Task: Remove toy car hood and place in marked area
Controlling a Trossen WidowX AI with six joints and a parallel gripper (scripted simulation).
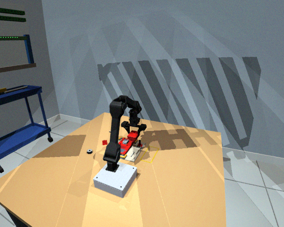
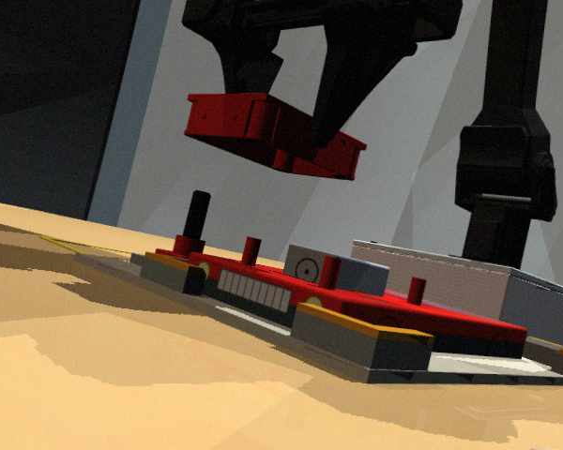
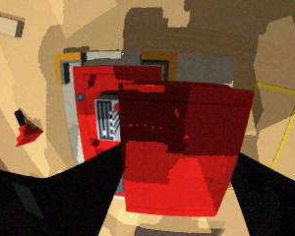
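Now: the grey baseplate 9 cm below my gripper tip, 6 cm to the left of it and 4 cm behind it. The rest, counted from my gripper tip: black wheel: 30 cm to the left, 18 cm behind, 9 cm below; then red hood: 1 cm above.
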